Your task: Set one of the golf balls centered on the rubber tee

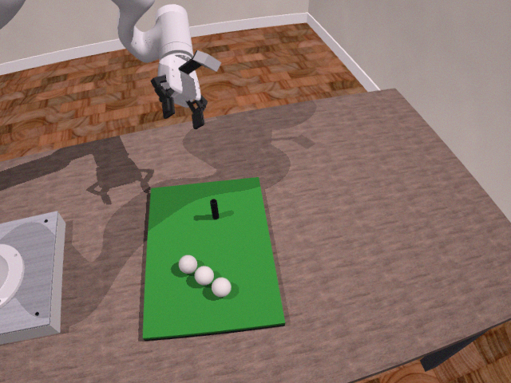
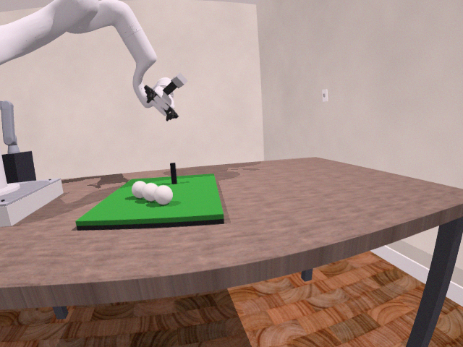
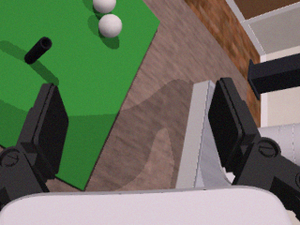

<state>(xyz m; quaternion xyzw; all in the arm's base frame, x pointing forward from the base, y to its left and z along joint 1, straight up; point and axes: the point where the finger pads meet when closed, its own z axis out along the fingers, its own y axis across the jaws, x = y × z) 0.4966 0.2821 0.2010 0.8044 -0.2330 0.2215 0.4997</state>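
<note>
Now: the white golf ball 3 cm ahead of my hand, 28 cm to the right of it and 22 cm below it. From my hand the other things lie so: green mat (4 cm ahead, 14 cm to the right, 24 cm below).
</note>
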